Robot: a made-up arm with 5 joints. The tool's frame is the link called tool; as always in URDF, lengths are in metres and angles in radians. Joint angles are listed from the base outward. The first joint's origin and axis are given. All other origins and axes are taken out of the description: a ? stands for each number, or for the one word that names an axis. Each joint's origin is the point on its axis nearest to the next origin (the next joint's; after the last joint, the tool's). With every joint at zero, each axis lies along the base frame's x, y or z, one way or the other. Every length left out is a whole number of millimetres.
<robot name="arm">
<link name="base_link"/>
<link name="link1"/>
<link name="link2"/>
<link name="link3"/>
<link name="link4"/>
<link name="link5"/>
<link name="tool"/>
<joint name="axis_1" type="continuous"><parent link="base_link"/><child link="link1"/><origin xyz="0.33 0 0.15" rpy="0 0 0"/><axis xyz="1 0 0"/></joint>
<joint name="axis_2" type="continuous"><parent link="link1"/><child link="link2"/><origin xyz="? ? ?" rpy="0 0 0"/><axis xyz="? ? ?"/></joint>
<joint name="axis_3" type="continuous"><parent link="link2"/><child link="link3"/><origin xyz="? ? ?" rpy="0 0 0"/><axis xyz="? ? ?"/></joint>
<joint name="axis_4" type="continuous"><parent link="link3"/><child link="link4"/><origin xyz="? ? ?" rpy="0 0 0"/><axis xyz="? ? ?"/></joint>
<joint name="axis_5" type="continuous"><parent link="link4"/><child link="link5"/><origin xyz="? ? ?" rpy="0 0 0"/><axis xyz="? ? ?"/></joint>
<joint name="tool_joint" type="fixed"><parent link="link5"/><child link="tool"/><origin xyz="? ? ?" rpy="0 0 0"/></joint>
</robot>
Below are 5 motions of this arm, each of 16 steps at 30 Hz.
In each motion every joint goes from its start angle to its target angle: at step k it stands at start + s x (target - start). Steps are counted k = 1, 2, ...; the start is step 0. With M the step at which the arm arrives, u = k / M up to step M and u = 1 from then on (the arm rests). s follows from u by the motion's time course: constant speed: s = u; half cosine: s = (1 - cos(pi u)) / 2; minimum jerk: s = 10 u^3 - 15 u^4 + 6 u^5.
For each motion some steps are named. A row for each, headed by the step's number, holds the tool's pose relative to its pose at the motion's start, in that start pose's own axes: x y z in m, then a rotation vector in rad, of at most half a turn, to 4 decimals.
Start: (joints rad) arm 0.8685 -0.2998 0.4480 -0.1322 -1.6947
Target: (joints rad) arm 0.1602 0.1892 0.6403 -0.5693 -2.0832
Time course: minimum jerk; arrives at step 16
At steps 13, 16:
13: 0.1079 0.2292 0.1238 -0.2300 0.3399 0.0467
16: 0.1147 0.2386 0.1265 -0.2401 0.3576 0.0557

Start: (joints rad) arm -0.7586 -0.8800 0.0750 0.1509 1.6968
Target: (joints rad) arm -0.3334 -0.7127 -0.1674 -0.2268 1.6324
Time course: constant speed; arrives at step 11
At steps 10, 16:
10: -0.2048 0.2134 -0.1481 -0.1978 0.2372 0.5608
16: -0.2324 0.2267 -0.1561 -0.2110 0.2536 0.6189

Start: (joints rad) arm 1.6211 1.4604 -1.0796 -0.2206 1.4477
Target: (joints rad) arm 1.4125 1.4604 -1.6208 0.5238 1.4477
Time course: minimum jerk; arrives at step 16
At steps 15, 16:
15: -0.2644 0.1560 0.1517 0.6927 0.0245 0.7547
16: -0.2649 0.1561 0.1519 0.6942 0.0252 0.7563

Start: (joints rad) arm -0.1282 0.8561 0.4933 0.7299 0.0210
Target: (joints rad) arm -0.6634 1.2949 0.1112 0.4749 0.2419
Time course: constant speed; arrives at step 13
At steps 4, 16:
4: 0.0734 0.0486 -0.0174 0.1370 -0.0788 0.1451
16: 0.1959 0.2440 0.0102 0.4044 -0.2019 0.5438

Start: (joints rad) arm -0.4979 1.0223 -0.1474 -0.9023 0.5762
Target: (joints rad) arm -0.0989 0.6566 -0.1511 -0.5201 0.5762
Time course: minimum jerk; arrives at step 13
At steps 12, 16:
12: 0.0440 -0.0668 -0.2048 0.3930 0.1850 -0.0153
16: 0.0441 -0.0670 -0.2057 0.3946 0.1857 -0.0154

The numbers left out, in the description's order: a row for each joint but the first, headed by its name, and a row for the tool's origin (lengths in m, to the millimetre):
axis_2: xyz 0 0.01 0.08, axis 0 -1 0
axis_3: xyz -0.01 0 -0.03, axis 0 0 -1
axis_4: xyz 0.11 -0.47 0, axis 0 -1 0
axis_5: xyz 0.08 0 0.16, axis 0 0 -1
tool: xyz 0.03 0.12 0

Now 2 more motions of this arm.
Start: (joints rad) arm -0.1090 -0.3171 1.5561 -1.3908 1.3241
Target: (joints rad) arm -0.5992 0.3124 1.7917 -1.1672 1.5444
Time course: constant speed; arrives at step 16
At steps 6, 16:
6: 0.0059 0.0444 -0.0310 0.2869 0.1181 0.1259
16: -0.0314 0.1447 -0.0270 0.6910 0.3159 0.3699

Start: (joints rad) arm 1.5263 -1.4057 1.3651 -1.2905 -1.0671
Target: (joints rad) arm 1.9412 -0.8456 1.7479 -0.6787 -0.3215
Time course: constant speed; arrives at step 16
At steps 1, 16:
1: 0.0083 -0.0085 -0.0013 -0.0304 -0.0280 -0.0124
16: 0.1687 -0.1493 -0.0281 -0.0401 -0.5151 -0.2628

